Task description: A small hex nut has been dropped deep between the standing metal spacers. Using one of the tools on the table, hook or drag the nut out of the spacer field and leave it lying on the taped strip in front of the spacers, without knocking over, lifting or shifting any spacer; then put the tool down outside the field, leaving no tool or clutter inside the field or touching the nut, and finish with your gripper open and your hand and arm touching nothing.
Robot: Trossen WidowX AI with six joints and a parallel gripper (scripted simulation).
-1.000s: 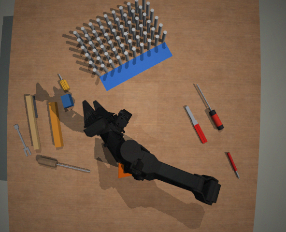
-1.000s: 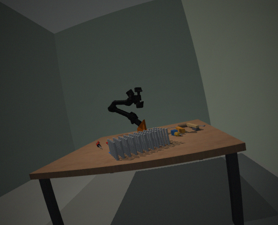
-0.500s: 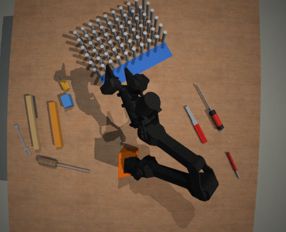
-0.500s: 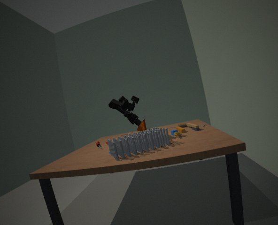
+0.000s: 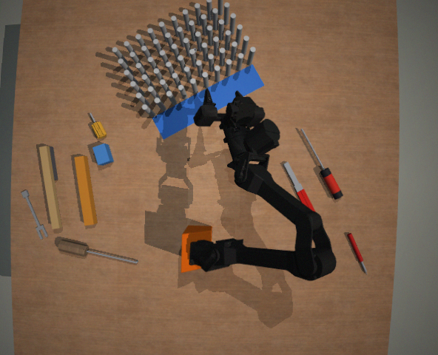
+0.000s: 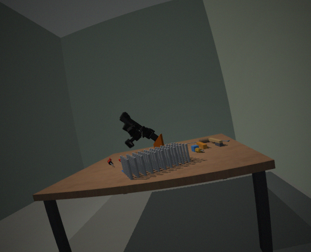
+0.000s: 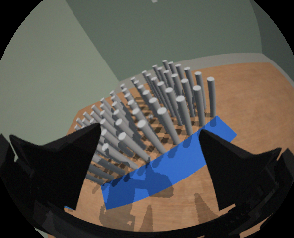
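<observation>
Now: gripper tip 510 mm past the thin grey rod tool, 340 mm to the right of it and 150 mm above it. The rest, counted from my gripper tip: blue cube 360 mm to the left, 190 mm behind, 150 mm below; then stubby yellow screwdriver 390 mm to the left, 150 mm below, 100 mm behind; then blue taped strip 170 mm below, 40 mm to the left, 10 mm ahead.
</observation>
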